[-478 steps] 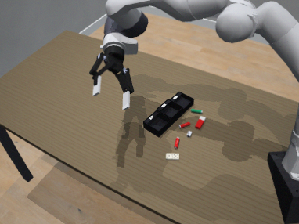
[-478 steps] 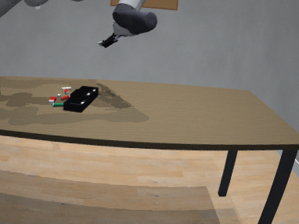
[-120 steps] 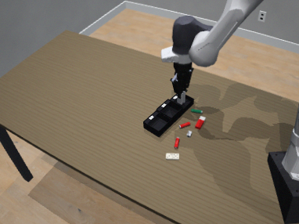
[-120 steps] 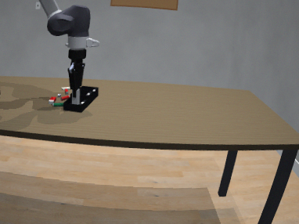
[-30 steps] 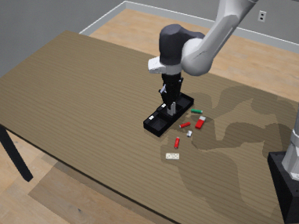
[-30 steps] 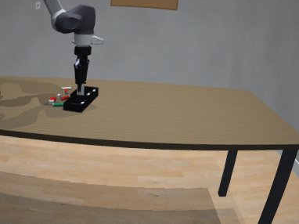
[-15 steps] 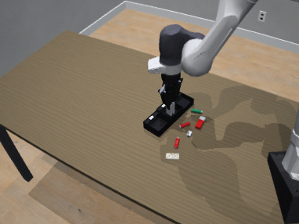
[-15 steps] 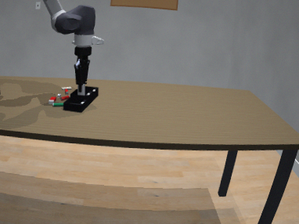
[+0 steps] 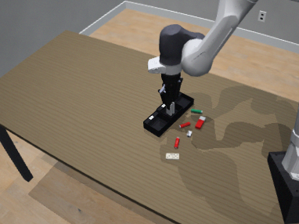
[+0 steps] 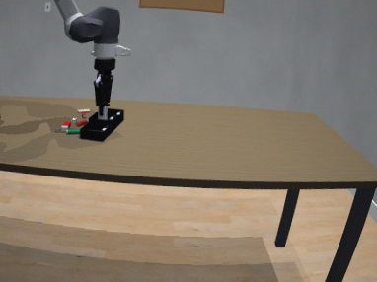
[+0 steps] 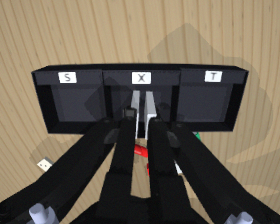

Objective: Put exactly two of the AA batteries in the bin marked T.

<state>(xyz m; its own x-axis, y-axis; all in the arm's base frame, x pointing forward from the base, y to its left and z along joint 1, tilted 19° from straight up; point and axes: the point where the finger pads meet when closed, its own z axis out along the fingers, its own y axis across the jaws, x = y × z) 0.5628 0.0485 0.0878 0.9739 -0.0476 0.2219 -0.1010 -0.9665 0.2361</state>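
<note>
The black bin row lies 3 cm below my hand. Also, from my hand: red-and-white block: 13 cm behind, 4 cm to the right, 4 cm below; then green battery: 9 cm to the right, 8 cm behind, 4 cm below; then grey piece: 13 cm behind, 5 cm to the left, 4 cm below.
</note>
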